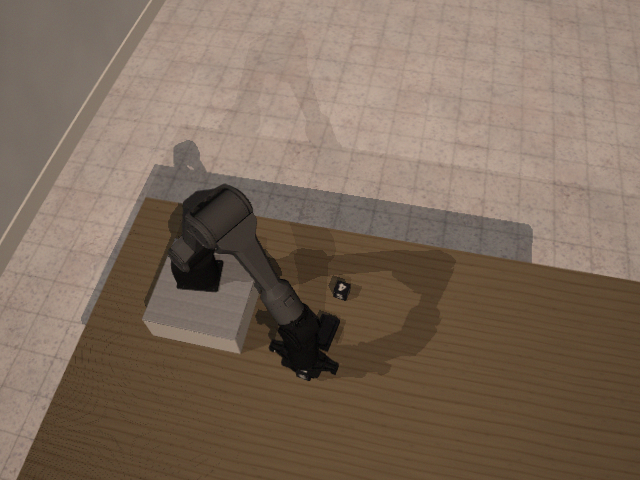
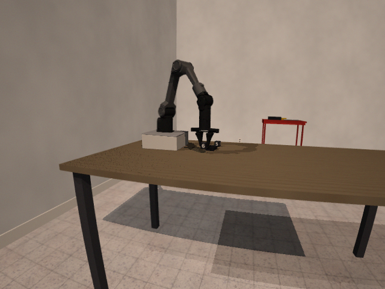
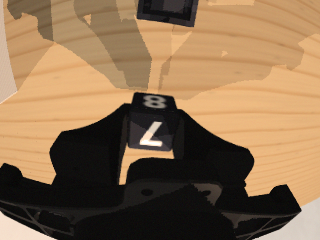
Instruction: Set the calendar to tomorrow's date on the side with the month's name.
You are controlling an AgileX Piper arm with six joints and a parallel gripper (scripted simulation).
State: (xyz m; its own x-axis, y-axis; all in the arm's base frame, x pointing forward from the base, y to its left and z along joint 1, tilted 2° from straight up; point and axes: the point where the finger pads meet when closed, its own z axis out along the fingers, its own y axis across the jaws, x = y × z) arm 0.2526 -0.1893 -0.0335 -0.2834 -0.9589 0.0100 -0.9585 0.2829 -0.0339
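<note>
Right now my hand is 11 cm to the right of the tray, 3 cm short of it and 3 cm above it. Round my hand: black number cube (right at my hand).
</note>
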